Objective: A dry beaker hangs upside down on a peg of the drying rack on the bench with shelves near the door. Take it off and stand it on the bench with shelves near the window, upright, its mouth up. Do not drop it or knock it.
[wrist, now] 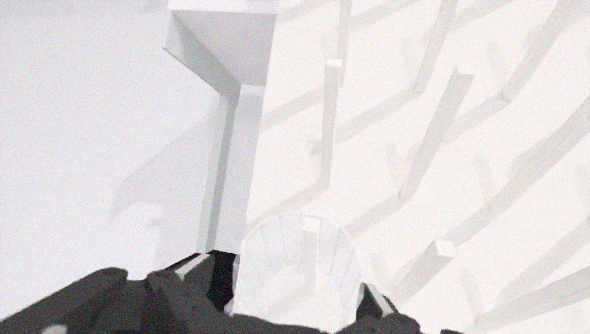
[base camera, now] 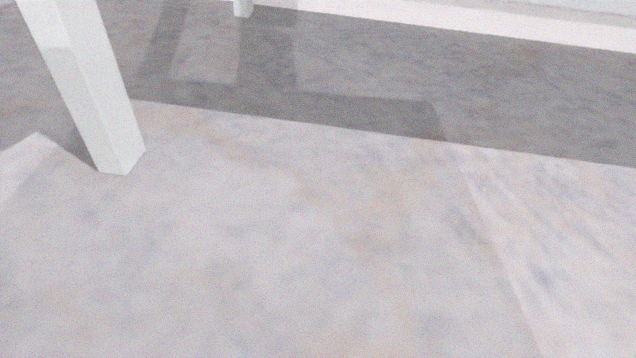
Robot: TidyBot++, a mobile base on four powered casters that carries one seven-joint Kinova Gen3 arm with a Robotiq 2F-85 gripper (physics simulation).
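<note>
In the wrist view a clear glass beaker hangs upside down on a peg of the white drying rack. My gripper is open, with one finger pad on each side of the beaker's wall. The left finger pad and the right finger pad stand apart from the glass. The beaker fills most of the gap between them. The base camera shows neither the gripper nor the beaker.
Many bare white pegs stick out of the rack board. A white shelf and its post stand left of the rack. In the base camera view a white bench leg stands on the grey floor, with a white rail behind.
</note>
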